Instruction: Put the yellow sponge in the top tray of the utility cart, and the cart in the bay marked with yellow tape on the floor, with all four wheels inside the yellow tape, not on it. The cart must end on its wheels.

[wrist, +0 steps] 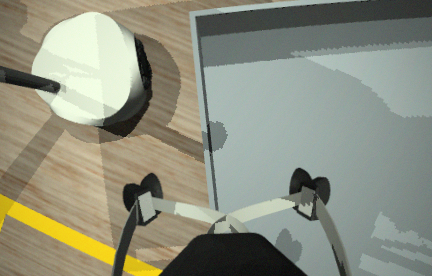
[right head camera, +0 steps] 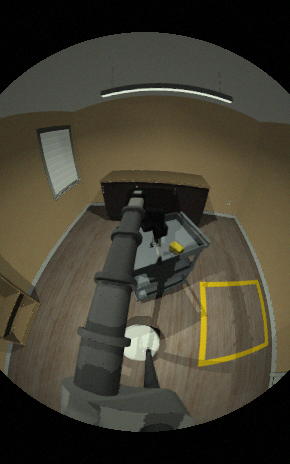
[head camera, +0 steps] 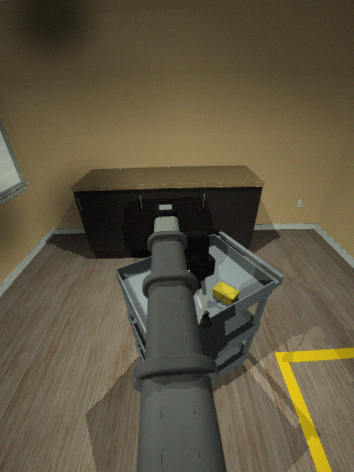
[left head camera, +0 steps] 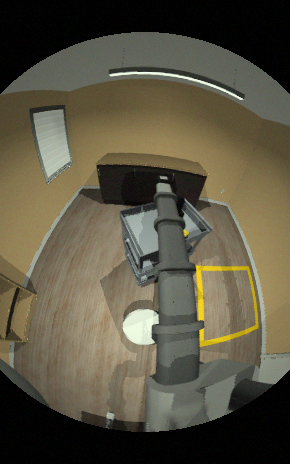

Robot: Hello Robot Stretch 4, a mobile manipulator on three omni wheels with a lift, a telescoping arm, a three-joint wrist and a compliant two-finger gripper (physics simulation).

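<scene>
The grey utility cart [head camera: 230, 270] [left head camera: 142, 230] [right head camera: 185, 232] [wrist: 325, 110] stands upright, outside the bay marked with yellow tape [head camera: 296, 395] [left head camera: 200, 300] [right head camera: 203, 325] [wrist: 60, 231], beyond its left far corner in the head views. The yellow sponge [head camera: 225, 292] [left head camera: 186, 233] [right head camera: 176, 247] lies in the cart's top tray, near the side facing the camera; it does not show in the wrist view. My gripper [wrist: 225, 188] is open and empty. In the wrist view its fingers stand to either side of the tray's edge, one over the floor, one over the tray. The cart's wheels are hard to see.
A dark cabinet [head camera: 170, 215] [left head camera: 150, 185] [right head camera: 155, 200] stands behind the cart along the far wall. A round white base [left head camera: 141, 326] [right head camera: 141, 342] [wrist: 90, 70] with a dark pole is on the near side. A wooden shelf unit stands at the left.
</scene>
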